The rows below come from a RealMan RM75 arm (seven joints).
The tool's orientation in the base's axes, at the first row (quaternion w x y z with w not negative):
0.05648 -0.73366 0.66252 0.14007
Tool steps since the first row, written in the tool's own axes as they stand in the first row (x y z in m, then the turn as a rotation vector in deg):
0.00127 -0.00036 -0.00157 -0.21 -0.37 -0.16
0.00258 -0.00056 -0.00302 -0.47 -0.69 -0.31
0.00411 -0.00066 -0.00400 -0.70 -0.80 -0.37
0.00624 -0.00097 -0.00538 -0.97 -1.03 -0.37
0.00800 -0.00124 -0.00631 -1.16 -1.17 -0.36
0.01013 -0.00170 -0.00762 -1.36 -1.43 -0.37
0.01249 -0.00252 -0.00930 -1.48 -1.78 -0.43
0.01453 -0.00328 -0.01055 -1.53 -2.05 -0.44
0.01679 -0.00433 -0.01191 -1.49 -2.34 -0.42
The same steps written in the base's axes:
0.00067 -0.00159 0.00111 0.37 0.20 0.17
0.00116 -0.00321 0.00210 0.68 0.45 0.36
0.00152 -0.00493 0.00260 0.78 0.66 0.47
0.00218 -0.00730 0.00329 0.99 0.95 0.52
0.00271 -0.00920 0.00365 1.11 1.15 0.55
0.00352 -0.01154 0.00426 1.35 1.37 0.59
0.00474 -0.01415 0.00512 1.69 1.51 0.64
0.00582 -0.01635 0.00566 1.96 1.58 0.64
0.00723 -0.01875 0.00621 2.24 1.58 0.58

